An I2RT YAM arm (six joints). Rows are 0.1 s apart.
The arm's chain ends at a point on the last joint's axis. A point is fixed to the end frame.
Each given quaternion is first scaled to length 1.
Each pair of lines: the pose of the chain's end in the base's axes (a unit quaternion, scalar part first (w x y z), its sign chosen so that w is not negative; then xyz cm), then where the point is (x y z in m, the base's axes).
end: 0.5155 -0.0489 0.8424 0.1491 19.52 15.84 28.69
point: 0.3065 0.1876 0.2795
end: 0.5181 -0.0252 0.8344 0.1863 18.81 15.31 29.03
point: 0.2995 0.1827 0.2858
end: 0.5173 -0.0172 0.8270 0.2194 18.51 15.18 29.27
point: 0.2958 0.1840 0.2904
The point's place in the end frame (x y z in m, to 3 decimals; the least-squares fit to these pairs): -0.043 0.000 0.107
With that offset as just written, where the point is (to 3 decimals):
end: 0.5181 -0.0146 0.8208 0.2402 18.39 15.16 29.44
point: 0.294 0.186 0.294
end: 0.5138 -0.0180 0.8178 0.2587 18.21 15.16 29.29
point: 0.291 0.189 0.293
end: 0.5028 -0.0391 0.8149 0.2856 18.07 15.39 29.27
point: 0.287 0.198 0.293
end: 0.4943 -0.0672 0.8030 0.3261 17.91 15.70 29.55
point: 0.281 0.211 0.300
